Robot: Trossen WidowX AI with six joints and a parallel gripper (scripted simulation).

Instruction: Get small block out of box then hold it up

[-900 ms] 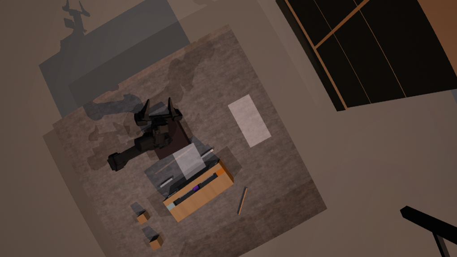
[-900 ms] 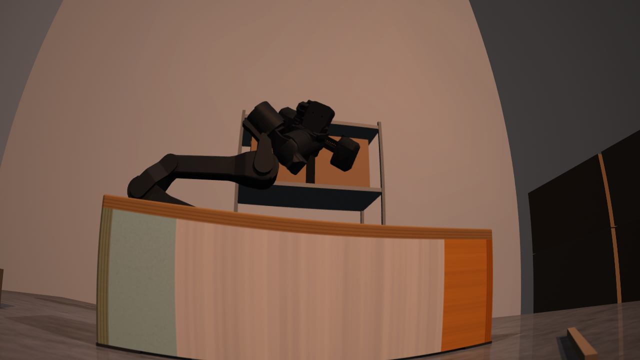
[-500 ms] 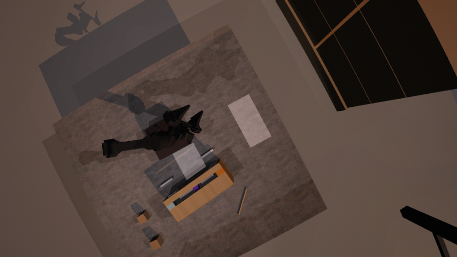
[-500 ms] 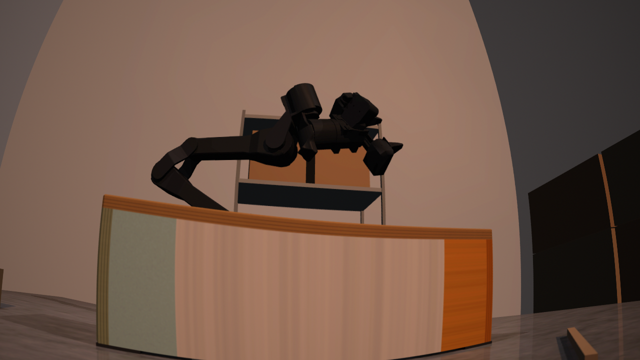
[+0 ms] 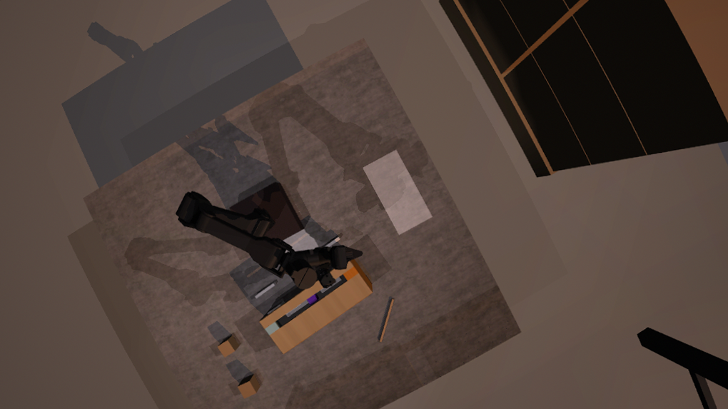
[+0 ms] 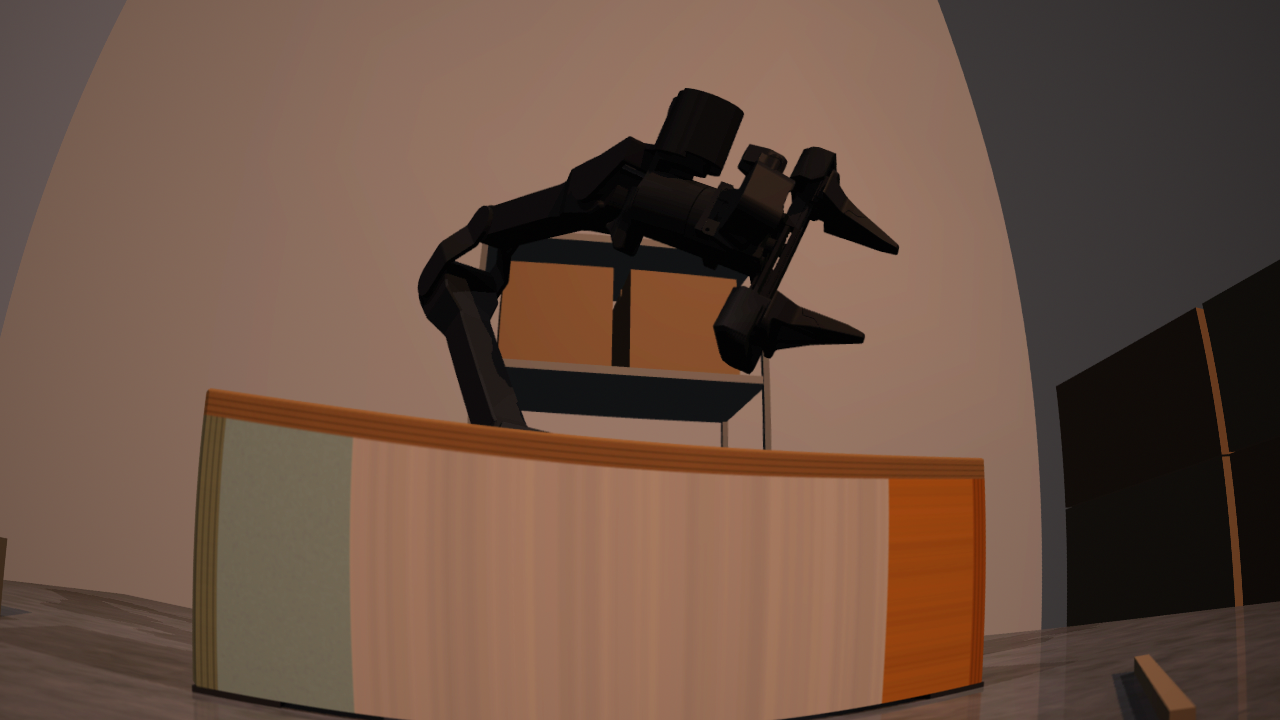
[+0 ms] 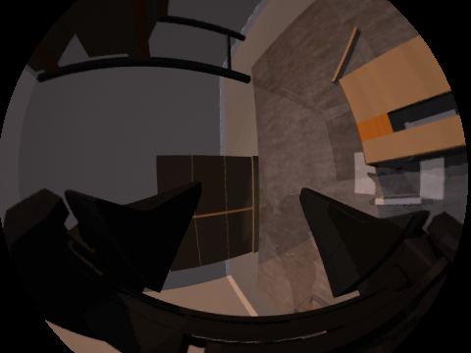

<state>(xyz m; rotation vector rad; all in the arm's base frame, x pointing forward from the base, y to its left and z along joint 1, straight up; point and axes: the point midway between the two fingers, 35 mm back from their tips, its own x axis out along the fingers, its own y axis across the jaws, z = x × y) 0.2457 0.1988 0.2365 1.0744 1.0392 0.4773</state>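
The purple block is 60 mm ahead of my gripper tip, 240 mm to the right of it and 210 mm below it. The rest, counted from my gripper tip: wooden box 50 mm ahead, 240 mm to the right, 230 mm below.
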